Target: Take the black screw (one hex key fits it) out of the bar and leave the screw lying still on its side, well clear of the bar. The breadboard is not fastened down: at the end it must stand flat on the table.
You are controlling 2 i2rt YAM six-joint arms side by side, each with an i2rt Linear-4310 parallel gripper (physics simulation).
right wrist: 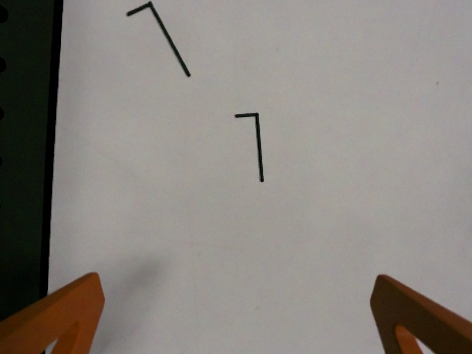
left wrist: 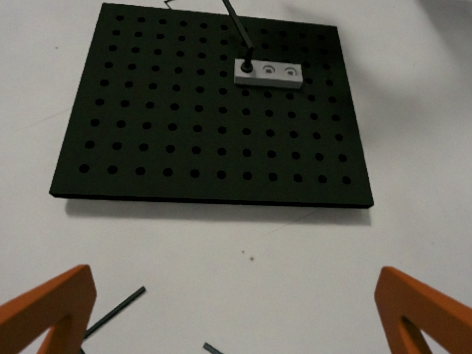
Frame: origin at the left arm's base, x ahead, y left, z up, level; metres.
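Seen in the pictures: left gripper, fingertip midpoint: (left wrist: 235, 280); right gripper, fingertip midpoint: (right wrist: 237, 287).
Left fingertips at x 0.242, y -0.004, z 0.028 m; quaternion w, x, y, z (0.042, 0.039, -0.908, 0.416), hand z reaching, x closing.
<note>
Pixels of each thing's top centre, then the offset from my left fingertips to it. "spot": a spot on its surface instead.
- black breadboard at its top centre: (left wrist: 223, 84) dy -0.207, dx +0.006, dz -0.141 m
- pale bar at a spot on its surface: (left wrist: 277, 81) spot: dy -0.223, dx -0.053, dz -0.144 m
- black screw at its top centre: (left wrist: 247, 65) dy -0.233, dx -0.018, dz -0.137 m
- black hex key at its top centre: (left wrist: 237, 16) dy -0.272, dx -0.002, dz -0.109 m
- larger hex key at its top centre: (right wrist: 160, 44) dy -0.383, dx +0.071, dz -0.175 m
- smaller hex key at its top centre: (right wrist: 250, 149) dy -0.456, dx +0.015, dz -0.175 m
- dark rod at its top centre: (left wrist: 120, 333) dy +0.031, dx +0.072, dz -0.173 m
- rod's end at a spot on its surface: (left wrist: 212, 348) spot: dy +0.039, dx -0.003, dz -0.173 m
- thin dark piece at a spot on its surface: (left wrist: 168, 5) spot: dy -0.366, dx +0.089, dz -0.175 m
The black breadboard (left wrist: 150, 185) (right wrist: 25, 230) lies flat on the table. The pale bar (left wrist: 277, 81) sits on it in the left wrist view, towards the far right. The black screw (left wrist: 246, 68) is in the bar's left hole; the other two holes hold no black screw. A black hex key (left wrist: 240, 30) stands with its short arm at the screw head, and its long arm runs up out of view. Whether it is seated in the socket is too small to tell. My left gripper (left wrist: 235, 280) is open and empty, on the near side of the breadboard. My right gripper (right wrist: 237, 287) is open and empty, right of the breadboard.
In the right wrist view, a larger hex key (right wrist: 170, 40) and a smaller hex key (right wrist: 259, 147) lie on the table. In the left wrist view, a dark rod (left wrist: 115, 312) and another rod's end (left wrist: 212, 348) lie near the bottom; a thin dark piece (left wrist: 169, 4) shows beyond the breadboard.
</note>
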